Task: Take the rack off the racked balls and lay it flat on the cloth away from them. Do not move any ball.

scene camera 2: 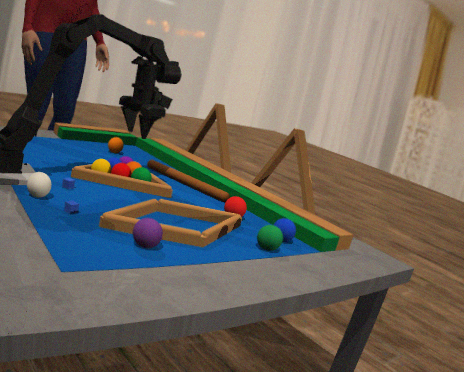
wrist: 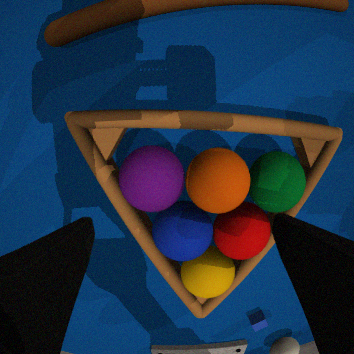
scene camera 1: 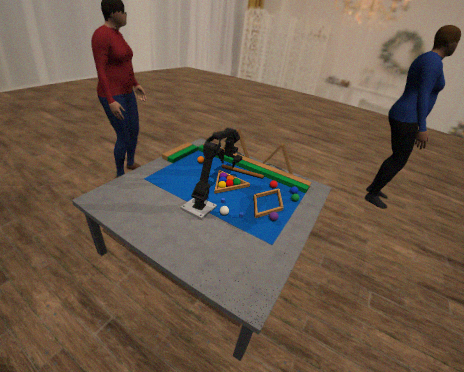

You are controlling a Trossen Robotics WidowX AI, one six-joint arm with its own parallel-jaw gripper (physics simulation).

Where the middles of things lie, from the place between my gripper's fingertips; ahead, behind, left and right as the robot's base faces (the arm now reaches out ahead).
Scene:
I see the rack [scene camera 2: 157, 187] 11 cm below my hand, 7 cm behind it and 2 cm to the right of it. Round my hand: cue stick [scene camera 2: 194, 183]: 17 cm ahead, 11 cm below, 7 cm to the right; purple ball [scene camera 2: 147, 232]: 42 cm to the right, 26 cm behind, 10 cm below; yellow ball [wrist: 210, 274]: 11 cm behind, 10 cm below, 1 cm to the right.

